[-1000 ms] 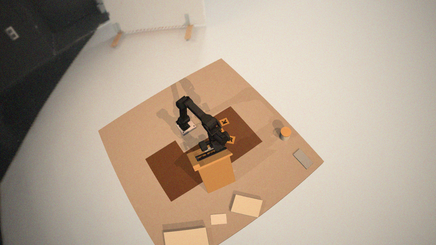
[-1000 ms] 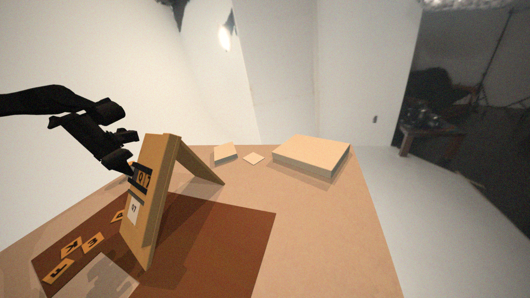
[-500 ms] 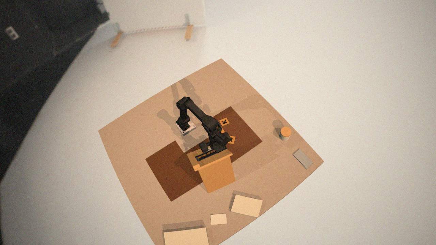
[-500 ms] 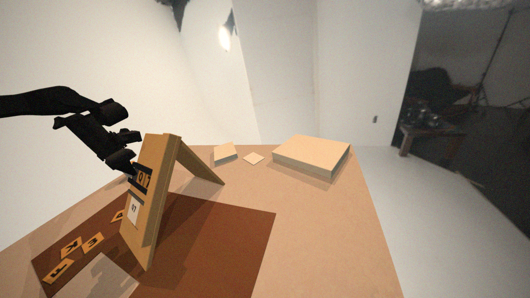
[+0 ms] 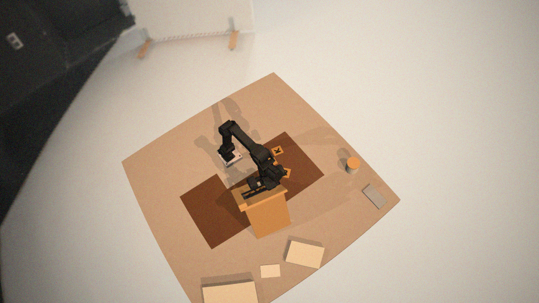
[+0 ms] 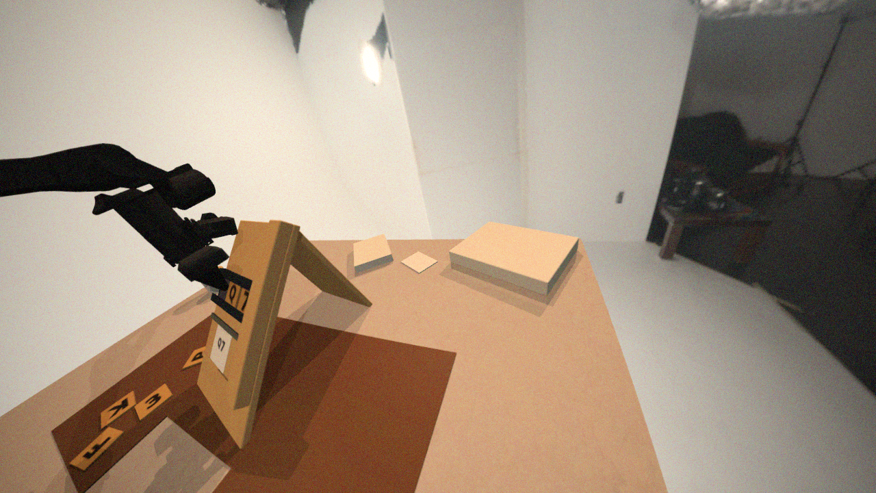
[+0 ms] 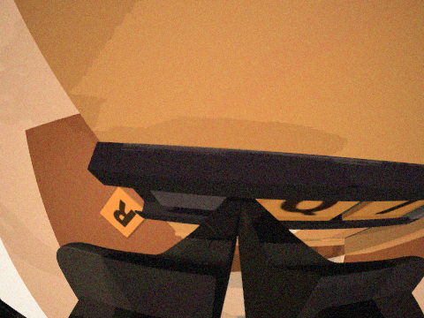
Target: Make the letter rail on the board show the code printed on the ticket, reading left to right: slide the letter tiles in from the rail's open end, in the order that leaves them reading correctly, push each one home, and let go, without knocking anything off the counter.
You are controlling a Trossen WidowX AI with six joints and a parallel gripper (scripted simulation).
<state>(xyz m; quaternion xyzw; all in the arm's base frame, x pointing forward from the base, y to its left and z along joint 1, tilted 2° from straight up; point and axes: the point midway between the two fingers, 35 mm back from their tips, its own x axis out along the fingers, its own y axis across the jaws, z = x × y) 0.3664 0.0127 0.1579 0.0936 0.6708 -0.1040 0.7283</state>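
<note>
My gripper tip is now 7 cm past the white ticket and 8 cm above it. The rest, counted from my gripper tip: large box: 34 cm ahead, 55 cm to the right, 14 cm below; small card: 32 cm ahead, 28 cm to the right, 16 cm below; grey block: 41 cm ahead, 44 cm to the left, 16 cm below.
</note>
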